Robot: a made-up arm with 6 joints. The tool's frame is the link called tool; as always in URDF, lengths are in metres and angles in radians. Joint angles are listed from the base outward.
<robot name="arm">
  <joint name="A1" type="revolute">
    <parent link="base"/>
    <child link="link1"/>
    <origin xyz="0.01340 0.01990 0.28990"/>
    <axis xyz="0 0 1"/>
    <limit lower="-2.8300" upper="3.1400"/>
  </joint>
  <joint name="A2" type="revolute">
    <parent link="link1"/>
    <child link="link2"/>
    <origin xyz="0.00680 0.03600 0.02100" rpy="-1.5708 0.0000 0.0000"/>
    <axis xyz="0 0 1"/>
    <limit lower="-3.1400" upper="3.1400"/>
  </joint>
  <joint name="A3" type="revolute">
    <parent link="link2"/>
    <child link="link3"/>
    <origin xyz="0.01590 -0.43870 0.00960"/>
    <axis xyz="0 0 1"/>
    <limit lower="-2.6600" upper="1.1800"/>
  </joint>
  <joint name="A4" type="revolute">
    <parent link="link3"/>
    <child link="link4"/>
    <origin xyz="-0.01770 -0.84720 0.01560" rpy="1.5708 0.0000 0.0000"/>
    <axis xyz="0 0 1"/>
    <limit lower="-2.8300" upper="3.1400"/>
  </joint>
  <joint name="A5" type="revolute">
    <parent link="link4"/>
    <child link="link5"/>
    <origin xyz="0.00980 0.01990 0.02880" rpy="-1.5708 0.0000 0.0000"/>
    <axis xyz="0 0 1"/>
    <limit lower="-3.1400" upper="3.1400"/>
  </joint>
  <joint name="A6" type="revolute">
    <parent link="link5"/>
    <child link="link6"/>
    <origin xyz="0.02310 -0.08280 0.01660" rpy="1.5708 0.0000 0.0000"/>
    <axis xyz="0 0 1"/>
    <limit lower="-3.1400" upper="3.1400"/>
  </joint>
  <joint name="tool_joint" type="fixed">
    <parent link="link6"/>
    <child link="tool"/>
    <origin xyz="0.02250 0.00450 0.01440" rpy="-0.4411 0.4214 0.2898"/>
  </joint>
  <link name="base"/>
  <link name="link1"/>
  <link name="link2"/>
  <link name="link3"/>
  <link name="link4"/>
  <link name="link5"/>
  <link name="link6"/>
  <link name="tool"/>
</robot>
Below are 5 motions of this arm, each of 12 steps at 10 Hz.
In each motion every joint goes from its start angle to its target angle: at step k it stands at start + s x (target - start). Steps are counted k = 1, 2, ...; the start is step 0. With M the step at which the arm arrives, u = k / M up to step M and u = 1 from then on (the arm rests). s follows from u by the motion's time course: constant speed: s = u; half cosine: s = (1 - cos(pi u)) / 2; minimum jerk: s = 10 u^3 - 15 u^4 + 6 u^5.
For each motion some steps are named. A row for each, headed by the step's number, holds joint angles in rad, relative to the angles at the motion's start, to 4 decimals.
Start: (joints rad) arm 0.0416 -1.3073 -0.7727 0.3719 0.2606 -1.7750
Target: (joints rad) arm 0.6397 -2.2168 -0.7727 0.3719 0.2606 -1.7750
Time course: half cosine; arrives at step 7
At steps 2, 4, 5, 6, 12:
2: 0.1126 -0.1712 0.0000 0.0000 0.0000 0.0000
4: 0.3656 -0.5559 0.0000 0.0000 0.0000 0.0000
5: 0.4855 -0.7383 0.0000 0.0000 0.0000 0.0000
6: 0.5685 -0.8645 0.0000 0.0000 0.0000 0.0000
12: 0.5981 -0.9095 0.0000 0.0000 0.0000 0.0000

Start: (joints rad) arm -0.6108 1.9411 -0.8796 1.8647 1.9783 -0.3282
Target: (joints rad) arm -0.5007 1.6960 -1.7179 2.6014 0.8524 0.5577
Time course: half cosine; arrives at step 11
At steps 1, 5, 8, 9, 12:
1: 0.0022 -0.0050 -0.0170 0.0149 -0.0228 0.0179
5: 0.0472 -0.1051 -0.3595 0.3159 -0.4828 0.3799
8: 0.0911 -0.2028 -0.6936 0.6096 -0.9316 0.7330
9: 0.1014 -0.2256 -0.7718 0.6782 -1.0365 0.8156
12: 0.1101 -0.2451 -0.8383 0.7367 -1.1259 0.8859

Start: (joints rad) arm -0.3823 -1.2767 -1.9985 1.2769 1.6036 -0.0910
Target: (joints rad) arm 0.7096 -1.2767 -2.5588 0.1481 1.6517 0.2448
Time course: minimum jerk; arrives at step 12
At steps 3, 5, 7, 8, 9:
3: 0.1130 0.0000 -0.0580 -0.1168 0.0050 0.0348
5: 0.3785 0.0000 -0.1942 -0.3913 0.0167 0.1164
7: 0.7134 0.0000 -0.3661 -0.7375 0.0314 0.2194
8: 0.8627 0.0000 -0.4427 -0.8919 0.0380 0.2653
9: 0.9789 0.0000 -0.5023 -1.0120 0.0431 0.3010

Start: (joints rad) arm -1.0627 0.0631 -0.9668 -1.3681 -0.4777 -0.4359
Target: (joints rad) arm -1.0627 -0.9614 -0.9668 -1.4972 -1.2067 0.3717
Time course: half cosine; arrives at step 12
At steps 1, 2, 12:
1: 0.0000 -0.0175 0.0000 -0.0022 -0.0124 0.0138
2: 0.0000 -0.0686 0.0000 -0.0086 -0.0488 0.0541
12: 0.0000 -1.0245 0.0000 -0.1291 -0.7290 0.8076

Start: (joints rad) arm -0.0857 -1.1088 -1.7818 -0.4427 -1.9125 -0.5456
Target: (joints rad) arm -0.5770 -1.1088 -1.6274 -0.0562 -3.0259 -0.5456
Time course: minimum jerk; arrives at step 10
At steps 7, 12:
7: -0.4112 0.0000 0.1292 0.3235 -0.9318 0.0000
12: -0.4913 0.0000 0.1544 0.3865 -1.1134 0.0000

